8 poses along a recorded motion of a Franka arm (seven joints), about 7.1 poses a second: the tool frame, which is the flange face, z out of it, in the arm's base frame.
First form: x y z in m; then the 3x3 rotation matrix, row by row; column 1 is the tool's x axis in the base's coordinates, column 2 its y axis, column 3 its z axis. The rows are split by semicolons.
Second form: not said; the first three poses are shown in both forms.
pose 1, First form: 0.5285 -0.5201 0.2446; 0.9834 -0.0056 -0.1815; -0.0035 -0.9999 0.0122; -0.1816 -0.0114 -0.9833
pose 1, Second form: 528.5 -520.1 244.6; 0.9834 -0.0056 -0.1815; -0.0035 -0.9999 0.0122; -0.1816 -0.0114 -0.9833
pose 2, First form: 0.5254 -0.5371 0.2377; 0.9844 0.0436 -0.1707; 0.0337 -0.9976 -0.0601; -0.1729 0.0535 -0.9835
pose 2, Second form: 525.4 -537.1 237.7; 0.9844 0.0436 -0.1707; 0.0337 -0.9976 -0.0601; -0.1729 0.0535 -0.9835
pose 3, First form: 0.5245 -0.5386 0.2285; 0.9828 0.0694 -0.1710; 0.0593 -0.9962 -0.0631; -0.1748 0.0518 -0.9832
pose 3, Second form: 524.5 -538.6 228.5; 0.9828 0.0694 -0.1710; 0.0593 -0.9962 -0.0631; -0.1748 0.0518 -0.9832
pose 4, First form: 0.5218 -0.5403 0.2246; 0.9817 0.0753 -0.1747; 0.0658 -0.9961 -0.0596; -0.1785 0.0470 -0.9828
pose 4, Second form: 521.8 -540.3 224.6; 0.9817 0.0753 -0.1747; 0.0658 -0.9961 -0.0596; -0.1785 0.0470 -0.9828
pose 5, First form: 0.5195 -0.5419 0.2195; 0.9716 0.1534 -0.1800; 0.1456 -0.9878 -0.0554; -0.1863 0.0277 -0.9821
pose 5, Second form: 519.5 -541.9 219.5; 0.9716 0.1534 -0.1800; 0.1456 -0.9878 -0.0554; -0.1863 0.0277 -0.9821
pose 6, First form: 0.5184 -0.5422 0.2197; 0.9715 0.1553 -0.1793; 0.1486 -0.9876 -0.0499; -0.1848 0.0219 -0.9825
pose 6, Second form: 518.4 -542.2 219.7; 0.9715 0.1553 -0.1793; 0.1486 -0.9876 -0.0499; -0.1848 0.0219 -0.9825
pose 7, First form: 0.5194 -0.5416 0.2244; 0.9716 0.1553 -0.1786; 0.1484 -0.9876 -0.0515; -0.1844 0.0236 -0.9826
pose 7, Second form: 519.4 -541.6 224.4; 0.9716 0.1553 -0.1786; 0.1484 -0.9876 -0.0515; -0.1844 0.0236 -0.9826
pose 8, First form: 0.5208 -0.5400 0.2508; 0.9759 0.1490 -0.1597; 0.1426 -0.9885 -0.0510; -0.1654 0.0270 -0.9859
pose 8, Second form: 520.8 -540.0 250.8; 0.9759 0.1490 -0.1597; 0.1426 -0.9885 -0.0510; -0.1654 0.0270 -0.9859
